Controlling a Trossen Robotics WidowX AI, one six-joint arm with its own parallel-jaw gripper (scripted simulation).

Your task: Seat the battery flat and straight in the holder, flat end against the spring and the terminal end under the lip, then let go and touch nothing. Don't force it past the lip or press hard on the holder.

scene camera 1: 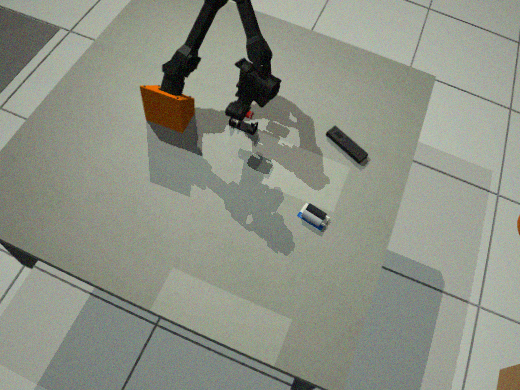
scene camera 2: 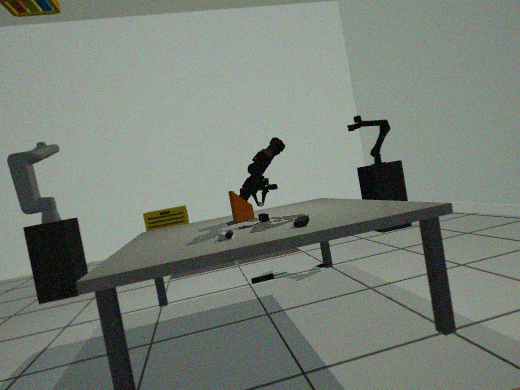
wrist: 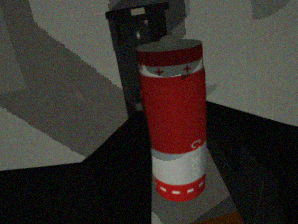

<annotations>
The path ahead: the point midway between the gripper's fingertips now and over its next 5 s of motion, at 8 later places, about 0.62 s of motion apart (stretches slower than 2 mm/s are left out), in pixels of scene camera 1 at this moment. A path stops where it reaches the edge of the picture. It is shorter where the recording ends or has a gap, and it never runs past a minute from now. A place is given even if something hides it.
My gripper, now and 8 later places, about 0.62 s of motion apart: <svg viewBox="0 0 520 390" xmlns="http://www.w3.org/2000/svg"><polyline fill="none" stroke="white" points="244,114 246,120 248,122 247,124 247,124 244,123 243,122 243,123 244,124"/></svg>
</annotations>
